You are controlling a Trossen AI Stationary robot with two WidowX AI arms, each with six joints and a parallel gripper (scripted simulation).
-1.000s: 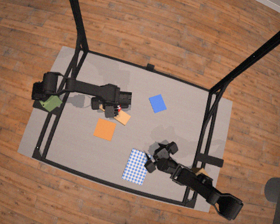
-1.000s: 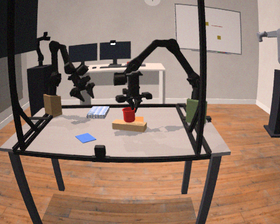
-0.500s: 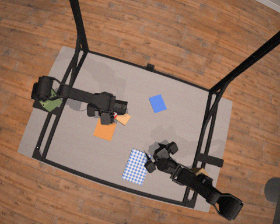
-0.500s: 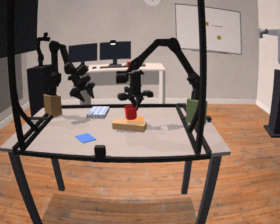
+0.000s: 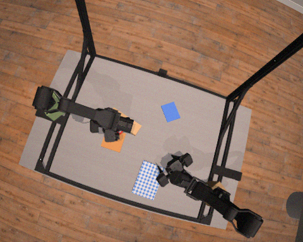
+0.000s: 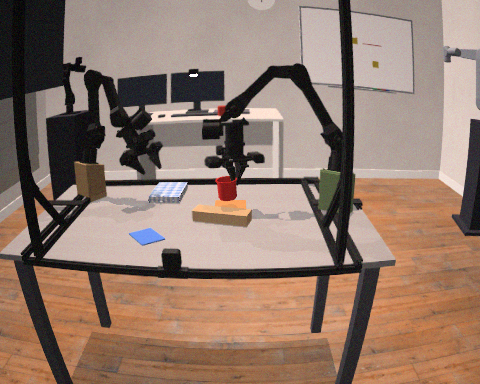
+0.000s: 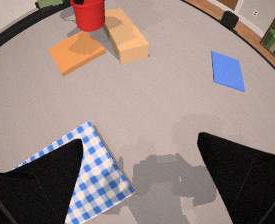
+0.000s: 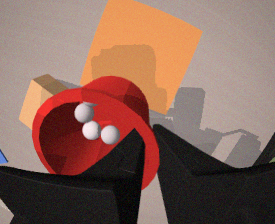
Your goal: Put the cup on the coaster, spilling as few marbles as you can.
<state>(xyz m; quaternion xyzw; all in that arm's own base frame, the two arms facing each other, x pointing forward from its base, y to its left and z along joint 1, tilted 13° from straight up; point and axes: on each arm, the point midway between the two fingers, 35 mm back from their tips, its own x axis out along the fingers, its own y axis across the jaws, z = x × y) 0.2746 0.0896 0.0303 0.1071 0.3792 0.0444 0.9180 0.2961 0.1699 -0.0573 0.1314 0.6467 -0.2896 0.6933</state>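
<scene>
Right now my right hand is 4 cm above the red cup, 2 cm to the right of it and 2 cm past it. Also, from my right hand: orange square slab: 12 cm below, 4 cm ahead, 2 cm to the left; tan block: 11 cm below, 8 cm behind, 3 cm to the left; blue square coaster: 26 cm behind, 22 cm to the left, 13 cm below.
</scene>
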